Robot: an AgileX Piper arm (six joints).
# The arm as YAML. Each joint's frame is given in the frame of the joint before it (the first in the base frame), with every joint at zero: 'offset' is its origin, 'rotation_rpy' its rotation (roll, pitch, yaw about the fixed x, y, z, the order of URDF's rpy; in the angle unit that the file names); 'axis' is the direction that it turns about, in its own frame. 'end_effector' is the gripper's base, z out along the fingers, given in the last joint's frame.
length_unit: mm
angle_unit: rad
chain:
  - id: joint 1
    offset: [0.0, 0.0, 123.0]
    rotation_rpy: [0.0, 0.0, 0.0]
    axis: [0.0, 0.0, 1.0]
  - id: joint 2
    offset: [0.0, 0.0, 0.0]
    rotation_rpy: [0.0, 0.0, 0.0]
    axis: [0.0, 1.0, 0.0]
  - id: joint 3
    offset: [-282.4, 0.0, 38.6]
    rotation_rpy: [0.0, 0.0, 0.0]
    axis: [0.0, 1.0, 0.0]
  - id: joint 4
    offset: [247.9, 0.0, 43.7]
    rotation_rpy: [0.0, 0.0, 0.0]
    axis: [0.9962, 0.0, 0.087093]
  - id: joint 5
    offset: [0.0, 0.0, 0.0]
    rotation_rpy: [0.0, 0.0, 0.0]
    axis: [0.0, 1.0, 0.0]
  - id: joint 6
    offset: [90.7, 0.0, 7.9]
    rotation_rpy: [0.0, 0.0, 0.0]
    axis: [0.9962, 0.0, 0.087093]
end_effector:
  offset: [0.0, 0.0, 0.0]
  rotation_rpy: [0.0, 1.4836, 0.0]
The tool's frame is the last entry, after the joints.
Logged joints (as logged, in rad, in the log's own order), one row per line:
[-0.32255, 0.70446, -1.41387, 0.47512, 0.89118, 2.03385]
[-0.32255, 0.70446, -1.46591, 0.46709, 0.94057, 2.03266]
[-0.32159, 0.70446, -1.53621, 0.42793, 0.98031, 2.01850]
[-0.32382, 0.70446, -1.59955, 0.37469, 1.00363, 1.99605]
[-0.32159, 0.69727, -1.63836, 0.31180, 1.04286, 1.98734]
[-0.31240, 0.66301, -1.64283, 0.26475, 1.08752, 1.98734]
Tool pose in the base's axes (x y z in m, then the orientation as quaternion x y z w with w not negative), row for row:
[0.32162, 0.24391, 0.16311, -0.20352, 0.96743, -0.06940, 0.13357]
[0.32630, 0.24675, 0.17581, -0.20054, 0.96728, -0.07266, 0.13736]
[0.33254, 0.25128, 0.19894, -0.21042, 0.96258, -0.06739, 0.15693]
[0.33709, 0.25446, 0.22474, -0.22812, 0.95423, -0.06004, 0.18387]
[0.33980, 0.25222, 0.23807, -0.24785, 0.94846, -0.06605, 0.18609]
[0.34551, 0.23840, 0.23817, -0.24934, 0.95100, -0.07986, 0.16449]
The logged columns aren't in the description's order. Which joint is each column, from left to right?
Columns, left to right: joint 4, joint 1, joint 3, joint 6, joint 5, joint 2.
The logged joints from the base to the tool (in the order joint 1, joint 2, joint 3, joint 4, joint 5, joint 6), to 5 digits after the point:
[0.70446, 2.03385, -1.41387, -0.32255, 0.89118, 0.47512]
[0.70446, 2.03266, -1.46591, -0.32255, 0.94057, 0.46709]
[0.70446, 2.01850, -1.53621, -0.32159, 0.98031, 0.42793]
[0.70446, 1.99605, -1.59955, -0.32382, 1.00363, 0.37469]
[0.69727, 1.98734, -1.63836, -0.32159, 1.04286, 0.31180]
[0.66301, 1.98734, -1.64283, -0.31240, 1.08752, 0.26475]

